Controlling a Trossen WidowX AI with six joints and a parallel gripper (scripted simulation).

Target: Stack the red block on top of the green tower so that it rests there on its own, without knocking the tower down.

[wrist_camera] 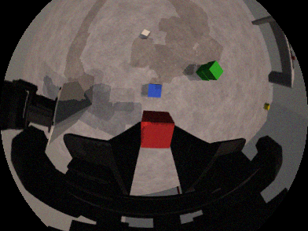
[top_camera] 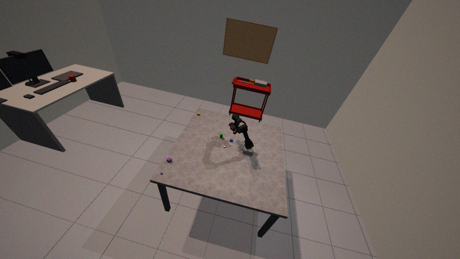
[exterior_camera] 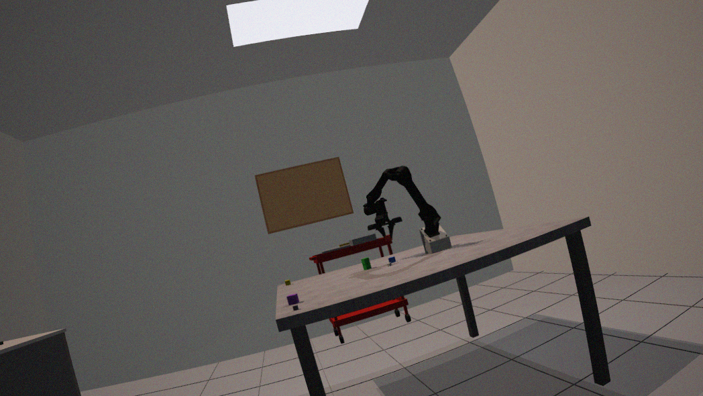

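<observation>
The blue block is 2 cm ahead of my gripper tip, 2 cm to the left of it and 11 cm below it. Round my gripper tip: red block (1 cm above); yellow block (57 cm ahead, 37 cm to the right, 11 cm below); small white piece (8 cm ahead, 15 cm to the left, 12 cm below).
</observation>
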